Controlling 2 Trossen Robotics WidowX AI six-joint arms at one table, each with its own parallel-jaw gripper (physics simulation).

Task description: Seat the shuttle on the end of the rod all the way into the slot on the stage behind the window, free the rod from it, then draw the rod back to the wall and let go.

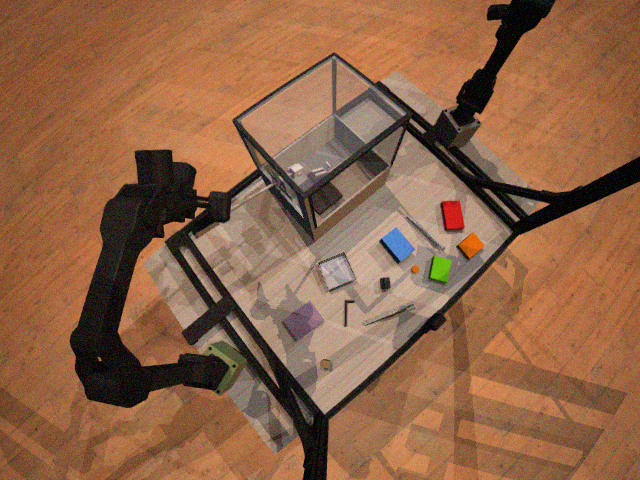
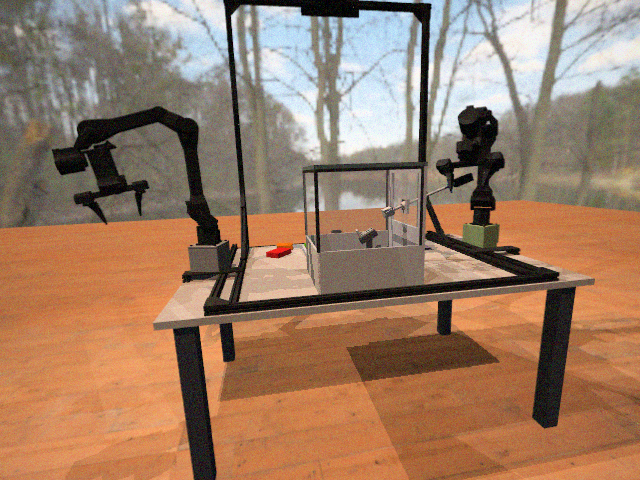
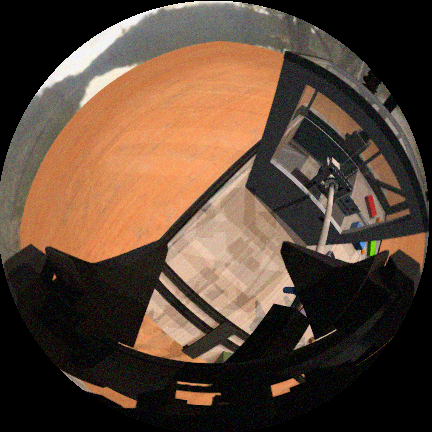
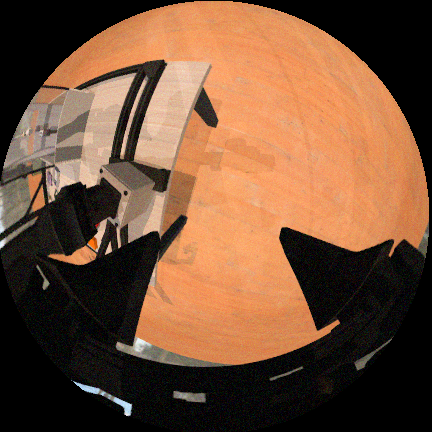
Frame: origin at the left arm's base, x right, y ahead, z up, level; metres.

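Seen in the pictures: left gripper, fingertip midpoint: point(image 1: 204, 198) point(image 2: 466, 189) point(image 3: 226, 246); right gripper, fingertip midpoint: point(image 2: 124, 220) point(image 4: 221, 235); left arm's base, origin of the base link: point(image 1: 214, 369) point(image 2: 481, 224); right arm's base, origin of the base link: point(image 1: 462, 116) point(image 2: 209, 243) point(image 4: 107, 197).
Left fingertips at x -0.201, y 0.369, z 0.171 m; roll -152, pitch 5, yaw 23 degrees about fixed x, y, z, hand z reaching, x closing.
Note:
Pixels of each thing's middle, then the offset from my left fingertips to it.
- glass-walled box, body centre: point(image 3: 333, 153) point(image 1: 322, 157) point(image 2: 360, 222) dy +0.277, dx +0.162, dz -0.092 m
- thin grey rod, body centre: point(image 3: 320, 244) point(image 1: 239, 203) point(image 2: 436, 191) dy +0.034, dx +0.083, dz -0.007 m
- pale shuttle, body centre: point(image 3: 331, 167) point(image 1: 295, 171) point(image 2: 387, 212) dy +0.194, dx +0.130, dz -0.065 m
- grey square plate, body centre: point(image 1: 336, 270) point(image 4: 55, 175) dy +0.045, dx +0.342, dz -0.257 m
- small black cube, body centre: point(image 1: 385, 283) dy +0.085, dx +0.488, dz -0.255 m
- hex key, body centre: point(image 1: 349, 313) dy -0.046, dx +0.439, dz -0.264 m
- tweezers, body centre: point(image 1: 389, 312) dy +0.014, dx +0.541, dz -0.259 m
A glass-walled box point(image 1: 356, 156) point(image 2: 366, 168) stands at the back of the table. A thin grey rod point(image 1: 251, 194) point(image 2: 430, 194) point(image 3: 325, 217) passes through its side wall. The pale shuttle point(image 1: 296, 168) point(image 2: 387, 210) point(image 3: 334, 163) sits on the rod's inner end, raised above the box floor. A small grey stage point(image 2: 367, 234) stands lower inside the box, apart from the shuttle. My left gripper point(image 1: 208, 204) point(image 2: 454, 173) point(image 3: 226, 246) is open at the rod's outer end, and the rod runs past its finger. My right gripper point(image 2: 113, 195) point(image 4: 221, 235) is open and empty, high off the table's far side.
Red point(image 1: 452, 214), blue point(image 1: 397, 244), orange point(image 1: 470, 245), green point(image 1: 440, 269) and purple point(image 1: 303, 320) blocks lie on the table. So do a grey square plate point(image 1: 336, 271), a small black cube point(image 1: 385, 283), a hex key point(image 1: 348, 311) and tweezers point(image 1: 390, 314). Black rails edge the table.

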